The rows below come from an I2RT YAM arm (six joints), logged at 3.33 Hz.
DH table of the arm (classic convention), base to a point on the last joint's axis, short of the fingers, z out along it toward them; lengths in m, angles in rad. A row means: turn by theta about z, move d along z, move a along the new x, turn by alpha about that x. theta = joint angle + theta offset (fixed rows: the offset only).
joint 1: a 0.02, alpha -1.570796, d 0.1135, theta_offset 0
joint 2: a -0.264, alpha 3.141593, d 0, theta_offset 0
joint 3: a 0.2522, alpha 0, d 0, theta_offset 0.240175
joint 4: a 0.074, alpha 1.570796, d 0, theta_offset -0.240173
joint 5: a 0, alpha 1.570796, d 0, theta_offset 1.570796
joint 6: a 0, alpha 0, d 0.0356, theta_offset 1.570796
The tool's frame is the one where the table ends.
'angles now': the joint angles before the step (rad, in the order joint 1, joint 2, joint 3, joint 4, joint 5, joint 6). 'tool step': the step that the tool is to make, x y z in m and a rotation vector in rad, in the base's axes. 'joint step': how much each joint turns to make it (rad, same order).
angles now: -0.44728 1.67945 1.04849 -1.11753 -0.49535 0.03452
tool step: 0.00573 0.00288 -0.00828 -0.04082 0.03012 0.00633
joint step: 0.02441 0.02669 -0.00191 0.03203 0.04578 0.02976
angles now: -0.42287 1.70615 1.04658 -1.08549 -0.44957 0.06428
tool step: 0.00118 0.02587 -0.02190 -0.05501 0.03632 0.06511
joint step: 0.09996 0.01105 -0.08013 0.09766 0.05760 0.04959
